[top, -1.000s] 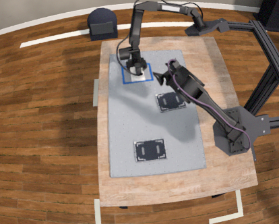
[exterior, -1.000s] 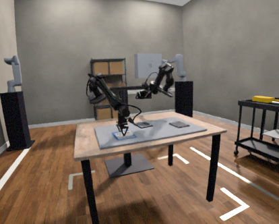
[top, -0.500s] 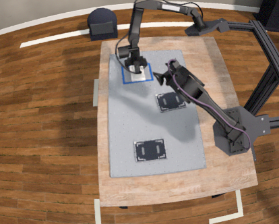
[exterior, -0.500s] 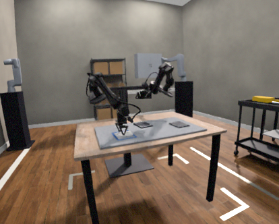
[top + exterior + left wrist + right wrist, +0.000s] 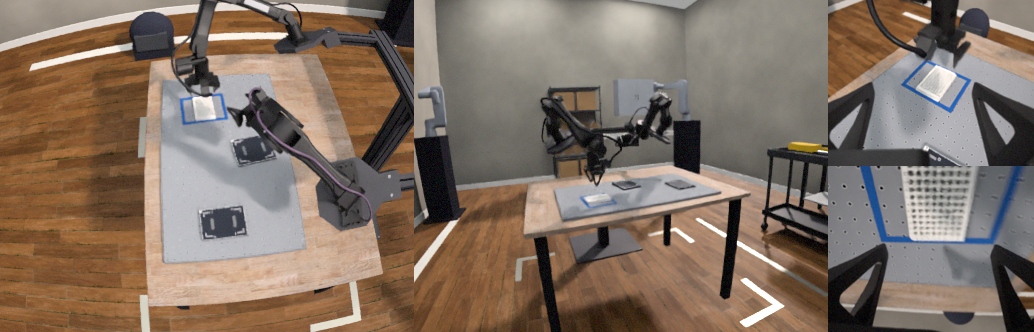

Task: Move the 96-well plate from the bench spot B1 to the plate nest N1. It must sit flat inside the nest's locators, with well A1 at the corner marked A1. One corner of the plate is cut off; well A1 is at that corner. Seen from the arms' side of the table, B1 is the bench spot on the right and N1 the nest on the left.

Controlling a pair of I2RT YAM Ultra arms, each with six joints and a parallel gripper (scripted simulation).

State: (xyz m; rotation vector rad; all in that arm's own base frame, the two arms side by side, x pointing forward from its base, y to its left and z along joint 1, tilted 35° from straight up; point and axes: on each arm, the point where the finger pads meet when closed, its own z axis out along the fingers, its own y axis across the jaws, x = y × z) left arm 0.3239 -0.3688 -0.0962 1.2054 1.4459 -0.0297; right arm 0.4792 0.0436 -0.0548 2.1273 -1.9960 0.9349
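The 96-well plate is 10 mm to the left of my right hand and 90 mm below it.
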